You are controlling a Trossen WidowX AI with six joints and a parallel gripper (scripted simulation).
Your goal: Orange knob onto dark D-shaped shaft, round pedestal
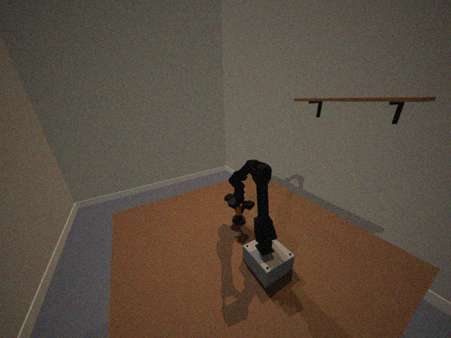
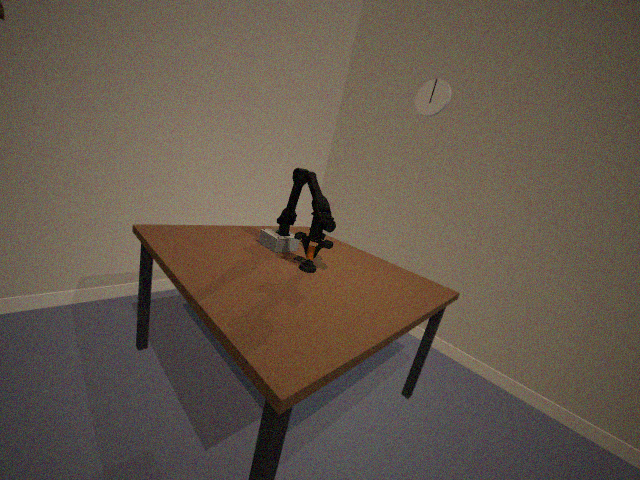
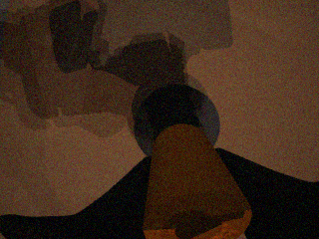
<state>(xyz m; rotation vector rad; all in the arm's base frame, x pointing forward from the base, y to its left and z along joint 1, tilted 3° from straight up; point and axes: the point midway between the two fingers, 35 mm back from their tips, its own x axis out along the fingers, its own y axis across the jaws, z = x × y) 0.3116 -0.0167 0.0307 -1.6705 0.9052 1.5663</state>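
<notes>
My gripper tip is now 20 mm below the orange knob. The rest, counted from my gripper tip: round pedestal 40 mm below.
</notes>
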